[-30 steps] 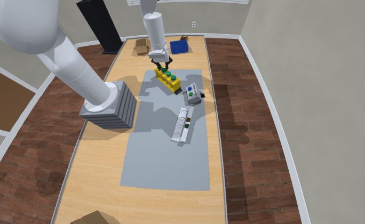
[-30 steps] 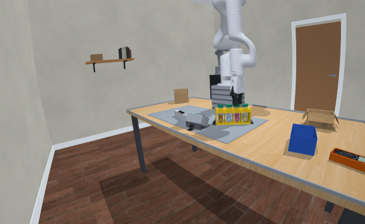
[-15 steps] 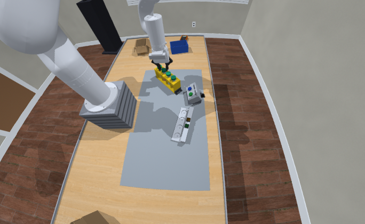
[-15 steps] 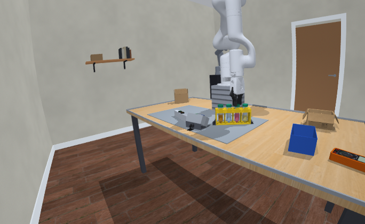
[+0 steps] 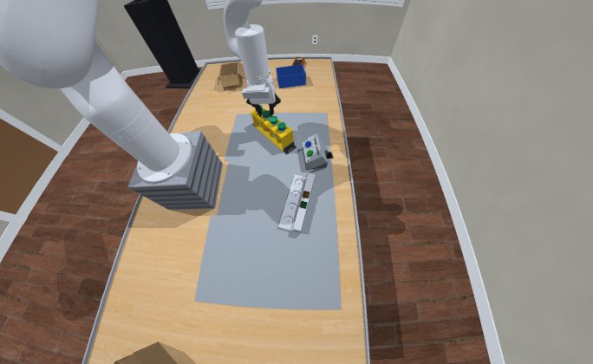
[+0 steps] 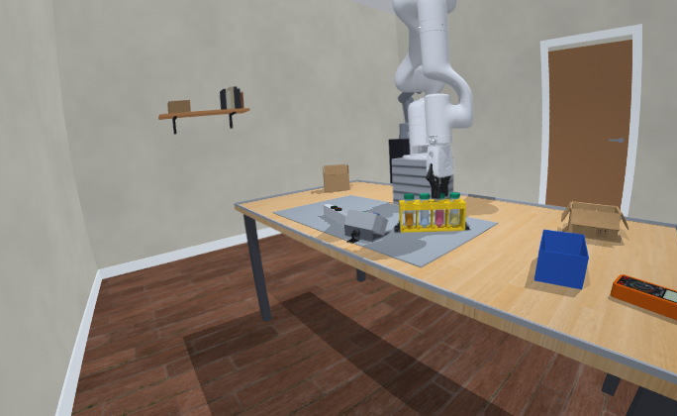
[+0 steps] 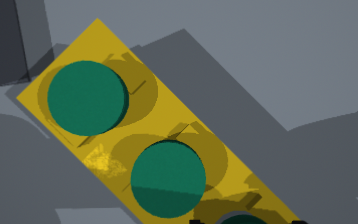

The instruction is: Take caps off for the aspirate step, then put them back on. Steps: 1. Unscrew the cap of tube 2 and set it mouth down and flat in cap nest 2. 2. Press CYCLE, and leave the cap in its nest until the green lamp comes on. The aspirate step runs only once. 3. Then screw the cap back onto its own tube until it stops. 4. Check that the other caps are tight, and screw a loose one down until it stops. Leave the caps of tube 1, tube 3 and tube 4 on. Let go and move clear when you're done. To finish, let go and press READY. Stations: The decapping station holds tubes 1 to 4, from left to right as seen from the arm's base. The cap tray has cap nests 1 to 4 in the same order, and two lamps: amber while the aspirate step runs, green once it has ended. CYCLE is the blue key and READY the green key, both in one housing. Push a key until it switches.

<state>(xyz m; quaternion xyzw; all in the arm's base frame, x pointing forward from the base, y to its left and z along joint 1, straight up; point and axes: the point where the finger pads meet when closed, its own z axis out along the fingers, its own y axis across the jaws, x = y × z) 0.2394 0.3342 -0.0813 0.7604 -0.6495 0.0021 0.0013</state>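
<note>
Now: hand 10 mm above the green cap. Also, from my hand: green key 210 mm ahead, 140 mm to the right, 60 mm below; then key housing 220 mm ahead, 110 mm to the right, 80 mm below; then blue key 200 mm ahead, 90 mm to the right, 60 mm below.
</note>
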